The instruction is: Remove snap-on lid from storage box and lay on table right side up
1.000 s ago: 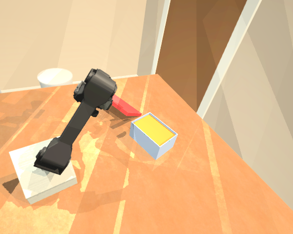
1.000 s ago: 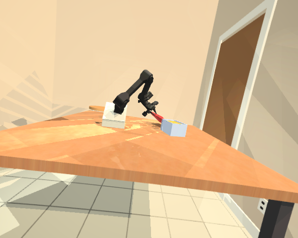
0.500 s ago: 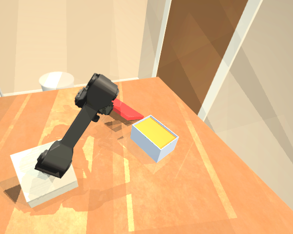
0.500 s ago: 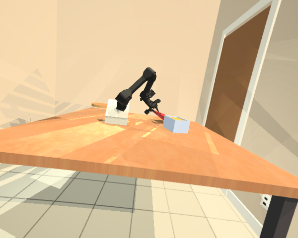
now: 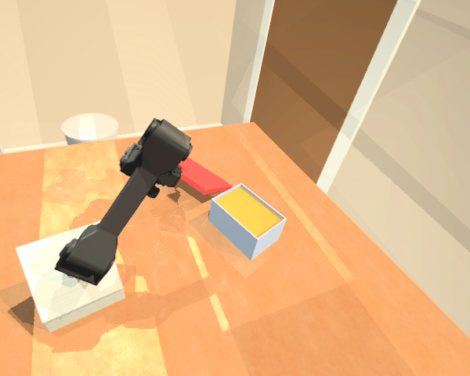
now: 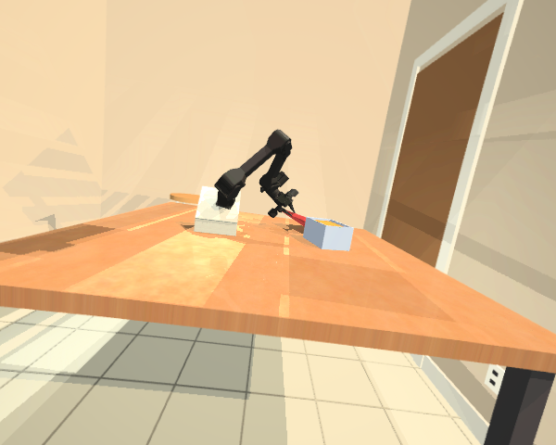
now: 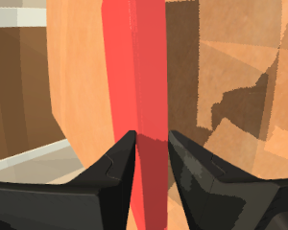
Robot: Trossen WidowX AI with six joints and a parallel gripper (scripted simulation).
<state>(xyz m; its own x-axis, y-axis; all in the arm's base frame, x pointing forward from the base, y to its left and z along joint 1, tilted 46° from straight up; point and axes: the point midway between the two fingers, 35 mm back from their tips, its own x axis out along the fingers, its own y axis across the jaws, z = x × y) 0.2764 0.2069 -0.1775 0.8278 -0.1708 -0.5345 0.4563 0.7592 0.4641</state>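
The lid lies 70 mm ahead of my gripper tip, 30 mm to the left of it and 30 mm below it. From my gripper tip the other things lie so: storage box: 220 mm to the right, 150 mm ahead, 30 mm below.
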